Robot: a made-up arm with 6 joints. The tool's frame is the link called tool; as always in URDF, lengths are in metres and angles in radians. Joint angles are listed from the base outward.
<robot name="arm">
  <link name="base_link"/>
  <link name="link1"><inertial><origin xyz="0.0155 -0.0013 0.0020"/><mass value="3.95"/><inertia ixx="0.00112" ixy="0" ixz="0" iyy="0.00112" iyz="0" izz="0.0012"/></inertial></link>
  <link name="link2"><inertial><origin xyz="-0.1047 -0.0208 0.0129"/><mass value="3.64"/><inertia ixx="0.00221" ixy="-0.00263" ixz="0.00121" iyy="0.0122" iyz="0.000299" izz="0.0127"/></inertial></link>
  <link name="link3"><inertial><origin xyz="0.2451 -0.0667 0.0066"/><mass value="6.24"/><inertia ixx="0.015" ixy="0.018" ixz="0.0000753" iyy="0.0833" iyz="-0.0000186" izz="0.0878"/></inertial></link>
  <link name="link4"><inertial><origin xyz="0.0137 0.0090 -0.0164"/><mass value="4.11"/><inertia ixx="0.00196" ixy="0" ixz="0" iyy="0.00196" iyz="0" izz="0.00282"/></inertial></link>
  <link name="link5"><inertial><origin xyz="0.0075 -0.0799 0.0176"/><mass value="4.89"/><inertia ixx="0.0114" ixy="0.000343" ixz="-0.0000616" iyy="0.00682" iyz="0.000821" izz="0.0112"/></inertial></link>
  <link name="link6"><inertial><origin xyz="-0.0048 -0.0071 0.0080"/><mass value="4.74"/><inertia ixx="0.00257" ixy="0" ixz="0" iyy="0.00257" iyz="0" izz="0.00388"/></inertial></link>
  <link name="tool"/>
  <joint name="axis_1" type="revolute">
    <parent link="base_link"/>
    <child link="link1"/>
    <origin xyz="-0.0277 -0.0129 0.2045"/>
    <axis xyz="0 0 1"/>
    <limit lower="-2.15" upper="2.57"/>
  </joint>
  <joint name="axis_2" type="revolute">
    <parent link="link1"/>
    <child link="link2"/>
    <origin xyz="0.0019 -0.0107 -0.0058" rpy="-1.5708 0 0"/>
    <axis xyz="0 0 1"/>
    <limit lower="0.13" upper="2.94"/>
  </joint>
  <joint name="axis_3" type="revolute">
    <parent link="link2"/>
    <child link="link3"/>
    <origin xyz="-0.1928 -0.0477 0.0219"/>
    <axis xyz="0 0 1"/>
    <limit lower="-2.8" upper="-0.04"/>
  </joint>
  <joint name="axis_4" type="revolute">
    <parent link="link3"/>
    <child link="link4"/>
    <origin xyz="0.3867 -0.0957 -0.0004" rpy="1.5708 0 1.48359"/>
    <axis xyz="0 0 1"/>
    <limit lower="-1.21" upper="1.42"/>
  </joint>
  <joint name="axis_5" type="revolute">
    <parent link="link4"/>
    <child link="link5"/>
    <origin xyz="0.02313 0.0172 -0.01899" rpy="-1.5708 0 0"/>
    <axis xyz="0 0 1"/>
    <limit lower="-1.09" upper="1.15"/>
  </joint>
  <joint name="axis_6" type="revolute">
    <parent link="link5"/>
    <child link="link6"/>
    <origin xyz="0.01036 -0.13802 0.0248" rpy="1.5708 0 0"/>
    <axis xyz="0 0 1"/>
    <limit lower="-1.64" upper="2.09"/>
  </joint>
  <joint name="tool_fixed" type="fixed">
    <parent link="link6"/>
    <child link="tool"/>
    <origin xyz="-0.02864 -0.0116 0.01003" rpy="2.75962 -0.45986 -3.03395"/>
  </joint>
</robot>
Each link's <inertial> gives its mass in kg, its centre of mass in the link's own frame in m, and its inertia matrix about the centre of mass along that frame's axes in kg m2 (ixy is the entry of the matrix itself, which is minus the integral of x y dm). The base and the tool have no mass. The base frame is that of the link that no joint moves.
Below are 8 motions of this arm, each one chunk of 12 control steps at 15 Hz.
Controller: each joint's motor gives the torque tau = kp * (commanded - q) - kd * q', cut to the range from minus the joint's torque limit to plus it. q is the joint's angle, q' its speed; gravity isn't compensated. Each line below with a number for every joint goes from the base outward.
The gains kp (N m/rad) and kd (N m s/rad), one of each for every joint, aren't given. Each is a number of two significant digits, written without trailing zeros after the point. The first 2 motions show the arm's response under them.
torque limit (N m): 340 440 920 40 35 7.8
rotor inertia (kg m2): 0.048 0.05 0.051 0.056 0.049 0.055
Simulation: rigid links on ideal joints. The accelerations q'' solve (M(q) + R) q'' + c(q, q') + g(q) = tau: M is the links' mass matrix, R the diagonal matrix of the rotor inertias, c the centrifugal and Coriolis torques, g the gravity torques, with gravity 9.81 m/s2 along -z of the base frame. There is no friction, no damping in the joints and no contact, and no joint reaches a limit. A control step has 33 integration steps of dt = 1/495 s. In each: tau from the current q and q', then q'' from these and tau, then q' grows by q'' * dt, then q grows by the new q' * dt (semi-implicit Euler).
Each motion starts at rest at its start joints. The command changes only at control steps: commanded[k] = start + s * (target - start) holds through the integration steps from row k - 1 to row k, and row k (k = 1, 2, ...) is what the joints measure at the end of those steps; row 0 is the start. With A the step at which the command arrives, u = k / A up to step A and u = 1 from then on. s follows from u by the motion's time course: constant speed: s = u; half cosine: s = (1 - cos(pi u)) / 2; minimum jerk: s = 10 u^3 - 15 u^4 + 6 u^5; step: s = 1 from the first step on.
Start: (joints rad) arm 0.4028 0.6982 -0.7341 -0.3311 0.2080 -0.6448
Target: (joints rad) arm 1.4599 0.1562 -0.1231 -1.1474 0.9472 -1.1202
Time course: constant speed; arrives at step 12
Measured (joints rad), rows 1 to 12:
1: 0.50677 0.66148 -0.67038 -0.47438 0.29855 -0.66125
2: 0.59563 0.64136 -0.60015 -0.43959 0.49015 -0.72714
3: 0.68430 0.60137 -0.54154 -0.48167 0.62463 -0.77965
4: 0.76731 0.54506 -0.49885 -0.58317 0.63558 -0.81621
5: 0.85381 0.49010 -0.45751 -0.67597 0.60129 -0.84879
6: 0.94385 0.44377 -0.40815 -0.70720 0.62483 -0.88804
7: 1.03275 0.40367 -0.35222 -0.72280 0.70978 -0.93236
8: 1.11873 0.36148 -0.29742 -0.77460 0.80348 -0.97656
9: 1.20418 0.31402 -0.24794 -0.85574 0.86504 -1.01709
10: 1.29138 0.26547 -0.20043 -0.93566 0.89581 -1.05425
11: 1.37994 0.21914 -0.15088 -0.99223 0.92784 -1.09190
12: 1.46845 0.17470 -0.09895 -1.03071 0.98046 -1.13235
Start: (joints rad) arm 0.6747 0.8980 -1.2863 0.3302 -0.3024 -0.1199
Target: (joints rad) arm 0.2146 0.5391 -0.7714 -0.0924 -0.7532 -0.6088
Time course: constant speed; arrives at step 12
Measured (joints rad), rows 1 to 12:
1: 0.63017 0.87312 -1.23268 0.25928 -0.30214 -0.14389
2: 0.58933 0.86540 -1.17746 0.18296 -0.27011 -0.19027
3: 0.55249 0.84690 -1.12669 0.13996 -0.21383 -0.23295
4: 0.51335 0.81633 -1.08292 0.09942 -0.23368 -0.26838
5: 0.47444 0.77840 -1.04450 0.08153 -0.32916 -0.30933
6: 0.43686 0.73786 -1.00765 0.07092 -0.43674 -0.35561
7: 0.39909 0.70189 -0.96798 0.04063 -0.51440 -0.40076
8: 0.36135 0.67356 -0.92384 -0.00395 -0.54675 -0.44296
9: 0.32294 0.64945 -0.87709 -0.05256 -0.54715 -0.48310
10: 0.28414 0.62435 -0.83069 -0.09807 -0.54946 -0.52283
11: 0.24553 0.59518 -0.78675 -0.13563 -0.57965 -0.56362
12: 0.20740 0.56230 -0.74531 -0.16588 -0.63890 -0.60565
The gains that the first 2 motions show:
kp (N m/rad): 2000 1900 2800 70 68 28
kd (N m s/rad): 38 39 66 0.88 1.5 0.96
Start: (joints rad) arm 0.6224 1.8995 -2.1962 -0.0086 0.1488 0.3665
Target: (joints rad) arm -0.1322 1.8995 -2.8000 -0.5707 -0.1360 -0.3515
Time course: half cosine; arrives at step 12
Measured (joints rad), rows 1 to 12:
1: 0.61446 1.91932 -2.19586 -0.01551 0.18462 0.35985
2: 0.58058 1.95672 -2.20757 -0.05880 0.29453 0.33723
3: 0.51183 1.98385 -2.24126 -0.13281 0.38725 0.29147
4: 0.41667 1.98775 -2.30118 -0.21922 0.37045 0.22028
5: 0.31154 1.96928 -2.38254 -0.30438 0.26311 0.12725
6: 0.21013 1.94037 -2.47397 -0.36888 0.14182 0.02317
7: 0.11810 1.91732 -2.56298 -0.41427 0.04077 -0.07883
8: 0.03391 1.90909 -2.64049 -0.46430 -0.03246 -0.17068
9: -0.03994 1.91283 -2.70249 -0.52487 -0.05989 -0.24823
10: -0.09642 1.92144 -2.74769 -0.57428 -0.04915 -0.30728
11: -0.13019 1.92850 -2.77576 -0.60005 -0.03439 -0.34371
12: -0.13779 1.93029 -2.78637 -0.60231 -0.03663 -0.35611

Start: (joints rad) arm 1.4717 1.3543 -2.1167 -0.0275 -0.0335 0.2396
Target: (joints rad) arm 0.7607 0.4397 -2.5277 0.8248 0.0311 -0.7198
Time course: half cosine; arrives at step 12
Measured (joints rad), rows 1 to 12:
1: 1.45849 1.35199 -2.11330 -0.02639 0.02829 0.23090
2: 1.41648 1.33560 -2.11889 -0.01921 0.17516 0.19926
3: 1.35492 1.28102 -2.14147 -0.00198 0.29886 0.13649
4: 1.28362 1.18006 -2.18665 0.05149 0.29706 0.04013
5: 1.20632 1.04107 -2.25079 0.19055 0.17079 -0.08758
6: 1.11783 0.87895 -2.32557 0.41700 0.01026 -0.23288
7: 1.02019 0.71184 -2.40190 0.60898 -0.13798 -0.37237
8: 0.93796 0.56599 -2.46810 0.73696 -0.23800 -0.49923
9: 0.86240 0.45718 -2.51764 0.80864 -0.24155 -0.60700
10: 0.79902 0.39225 -2.54746 0.85939 -0.16631 -0.68714
11: 0.75706 0.36612 -2.55963 0.88978 -0.06565 -0.73361
12: 0.74459 0.36910 -2.55849 0.88916 0.00479 -0.74664

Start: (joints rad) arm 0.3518 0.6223 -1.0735 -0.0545 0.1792 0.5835
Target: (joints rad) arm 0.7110 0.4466 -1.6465 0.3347 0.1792 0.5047
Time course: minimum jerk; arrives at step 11
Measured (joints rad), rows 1 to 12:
1: 0.35598 0.62666 -1.06413 -0.06747 0.24320 0.58587
2: 0.36839 0.64268 -1.07020 -0.09322 0.38470 0.59444
3: 0.39722 0.64115 -1.10724 -0.09446 0.48927 0.60149
4: 0.44461 0.61269 -1.18348 -0.02752 0.47462 0.59478
5: 0.50487 0.56784 -1.28656 0.10787 0.36065 0.57218
6: 0.56531 0.51441 -1.39839 0.23220 0.25142 0.54635
7: 0.62082 0.46230 -1.50155 0.28317 0.18949 0.52641
8: 0.66685 0.42721 -1.58113 0.32584 0.15944 0.51102
9: 0.69734 0.41187 -1.63056 0.36358 0.15101 0.50316
10: 0.71078 0.41127 -1.65066 0.35938 0.16375 0.50235
11: 0.71209 0.42220 -1.64922 0.33482 0.20080 0.50441
12: 0.71082 0.43847 -1.64100 0.30923 0.26266 0.50928

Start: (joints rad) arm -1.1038 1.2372 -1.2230 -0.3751 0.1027 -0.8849
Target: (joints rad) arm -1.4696 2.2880 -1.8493 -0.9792 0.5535 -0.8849
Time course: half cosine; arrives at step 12
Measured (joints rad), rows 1 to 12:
1: -1.10745 1.27063 -1.22135 -0.38158 0.12647 -0.88603
2: -1.12501 1.35108 -1.23780 -0.41410 0.22128 -0.89086
3: -1.16045 1.45091 -1.27816 -0.47808 0.32143 -0.89474
4: -1.20528 1.56112 -1.34267 -0.55286 0.36312 -0.89387
5: -1.25077 1.68159 -1.42314 -0.62153 0.35831 -0.89063
6: -1.29489 1.81375 -1.50792 -0.68374 0.36145 -0.88927
7: -1.34004 1.95418 -1.58811 -0.74867 0.40444 -0.89070
8: -1.38682 2.09155 -1.65928 -0.81579 0.47899 -0.89327
9: -1.43036 2.20958 -1.72009 -0.87259 0.55640 -0.89532
10: -1.46247 2.29497 -1.76935 -0.91072 0.60897 -0.89608
11: -1.47811 2.34263 -1.80378 -0.92920 0.62459 -0.89588
12: -1.47825 2.35364 -1.81895 -0.92792 0.61277 -0.89558

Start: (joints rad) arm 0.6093 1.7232 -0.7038 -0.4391 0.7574 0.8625
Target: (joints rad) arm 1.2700 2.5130 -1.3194 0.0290 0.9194 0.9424
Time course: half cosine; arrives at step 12
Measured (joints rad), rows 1 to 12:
1: 0.62053 1.76279 -0.70373 -0.45219 0.71220 0.86249
2: 0.65691 1.81891 -0.72334 -0.42967 0.71707 0.86332
3: 0.71425 1.87547 -0.77470 -0.36599 0.76389 0.87167
4: 0.78636 1.95237 -0.84288 -0.31351 0.75210 0.88260
5: 0.86783 2.04978 -0.91839 -0.26542 0.71854 0.88790
6: 0.95491 2.15483 -0.99755 -0.19839 0.72821 0.89290
7: 1.04242 2.25926 -1.07603 -0.12086 0.76668 0.90424
8: 1.12290 2.35661 -1.14944 -0.05526 0.79433 0.91795
9: 1.18961 2.43937 -1.21345 -0.01183 0.80554 0.92749
10: 1.23861 2.50190 -1.26330 0.01387 0.81534 0.93232
11: 1.26772 2.54088 -1.29493 0.02916 0.83010 0.93544
12: 1.27508 2.55379 -1.30628 0.03344 0.84323 0.93787

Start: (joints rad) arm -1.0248 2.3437 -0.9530 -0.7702 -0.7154 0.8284
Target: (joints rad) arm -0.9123 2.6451 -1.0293 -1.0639 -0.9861 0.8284
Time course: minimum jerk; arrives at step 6
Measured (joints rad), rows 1 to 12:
1: -1.02082 2.37507 -0.95462 -0.75417 -0.69680 0.82865
2: -1.00007 2.44131 -0.96136 -0.82675 -0.67172 0.83714
3: -0.96269 2.53610 -0.97975 -0.96195 -0.72524 0.84313
4: -0.92593 2.62830 -0.99878 -1.05027 -0.82078 0.84099
5: -0.90871 2.68048 -1.01137 -1.10302 -0.86917 0.83962
6: -0.90999 2.68484 -1.01767 -1.10802 -0.85355 0.84113
7: -0.91380 2.67314 -1.02527 -1.06017 -0.84757 0.84178
8: -0.91373 2.66630 -1.02943 -1.03135 -0.88494 0.83980
9: -0.91182 2.66706 -1.02851 -1.04978 -0.91161 0.83616
10: -0.91137 2.67216 -1.02552 -1.07240 -0.89171 0.83524
11: -0.91233 2.67630 -1.02349 -1.07555 -0.85645 0.83894
12: -0.91286 2.67623 -1.02359 -1.07159 -0.84901 0.84258

